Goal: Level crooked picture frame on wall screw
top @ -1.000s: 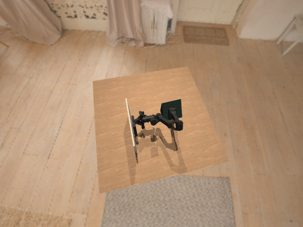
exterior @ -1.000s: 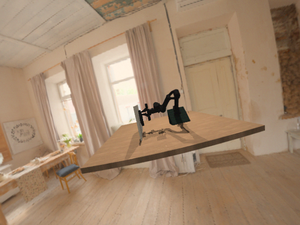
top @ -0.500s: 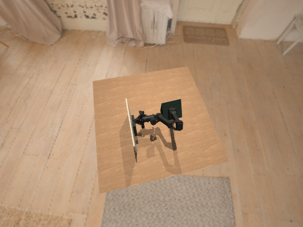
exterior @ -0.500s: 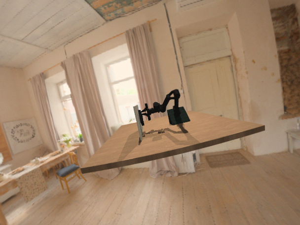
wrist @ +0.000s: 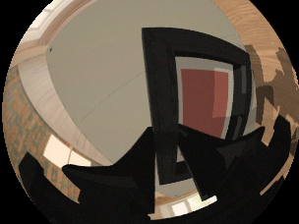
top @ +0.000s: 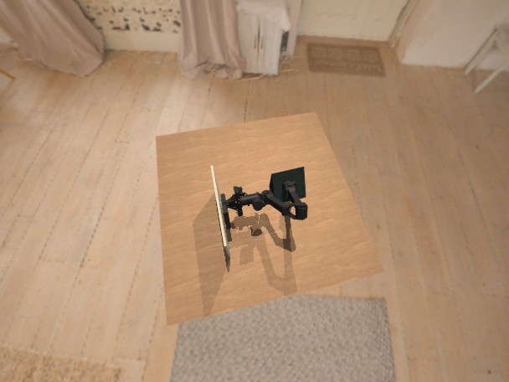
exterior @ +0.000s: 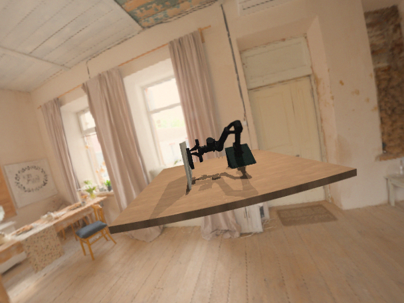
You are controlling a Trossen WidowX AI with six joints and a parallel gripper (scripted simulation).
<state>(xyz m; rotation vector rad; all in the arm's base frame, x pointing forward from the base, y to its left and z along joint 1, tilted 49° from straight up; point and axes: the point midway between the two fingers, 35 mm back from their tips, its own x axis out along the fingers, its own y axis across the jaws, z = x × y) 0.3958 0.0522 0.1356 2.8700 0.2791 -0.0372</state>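
The picture frame lies 5 cm below my gripper tip and 2 cm to the left of it. Also, from my gripper tip: wall panel: 6 cm below, 3 cm to the left, 1 cm ahead.
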